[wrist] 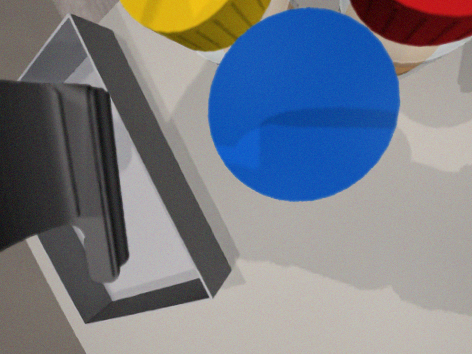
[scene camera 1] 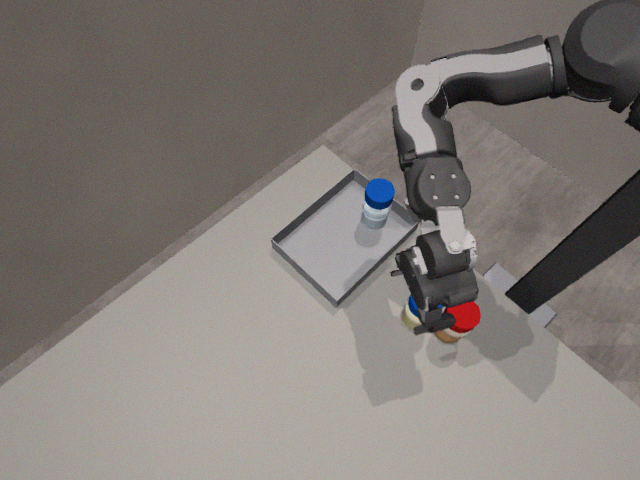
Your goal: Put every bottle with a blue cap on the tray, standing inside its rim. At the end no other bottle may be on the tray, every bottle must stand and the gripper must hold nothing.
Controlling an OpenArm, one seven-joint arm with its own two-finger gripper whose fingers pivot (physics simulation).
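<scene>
A blue-capped bottle (scene camera 1: 378,195) stands inside the tray (scene camera 1: 305,274) (wrist: 156,155), near its back right corner. A second blue-capped bottle (scene camera 1: 410,317) (wrist: 304,105) stands outside the tray, partly hidden by the gripper in the scene view; its cap is large in the wrist view. A red-capped bottle (scene camera 1: 464,316) (wrist: 425,20) and a yellow-capped bottle (wrist: 200,17) stand close beside it; the yellow one is hidden in the scene view. My gripper (scene camera 1: 415,300) is open and empty, low at the second blue-capped bottle. One finger shows at the left of the wrist view; how far down the fingers reach is unclear.
The tray's near wall lies beside the gripper, and one finger overlaps the tray in the wrist view. The red and yellow caps crowd the blue cap on its far side. The table edge (scene camera 1: 584,365) runs behind the bottles. The arm's shadow falls on the table.
</scene>
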